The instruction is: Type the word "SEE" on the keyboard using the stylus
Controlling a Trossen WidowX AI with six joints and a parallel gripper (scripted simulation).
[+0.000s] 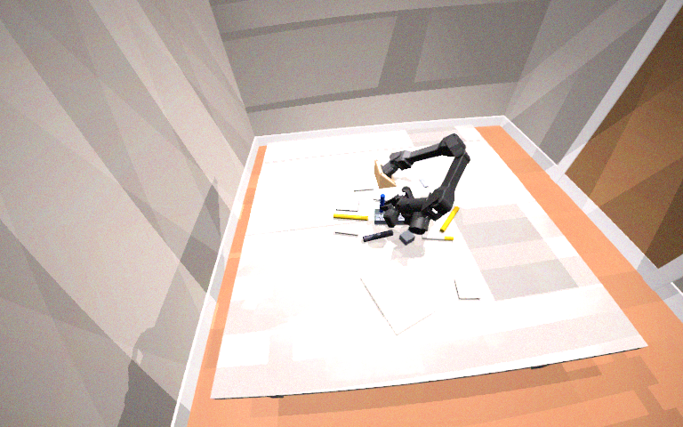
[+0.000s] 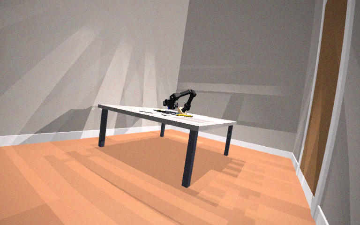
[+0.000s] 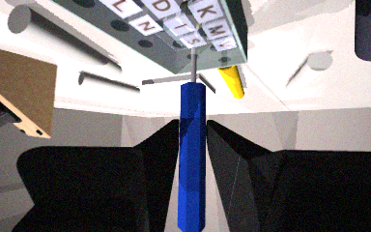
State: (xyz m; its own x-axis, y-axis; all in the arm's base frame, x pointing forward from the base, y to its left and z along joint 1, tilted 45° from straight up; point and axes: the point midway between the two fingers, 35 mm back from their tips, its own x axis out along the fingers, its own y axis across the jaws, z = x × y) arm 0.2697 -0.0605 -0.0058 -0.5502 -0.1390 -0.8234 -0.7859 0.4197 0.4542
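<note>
Right now the dark marker is 100 mm ahead of my gripper tip, 60 mm below it and 30 mm to the right of it. Round my gripper tip: grey block: 120 mm ahead, 80 mm to the left, 60 mm below; stylus: 10 mm below; paper sheet: 340 mm ahead, 70 mm below, 10 mm to the right.
</note>
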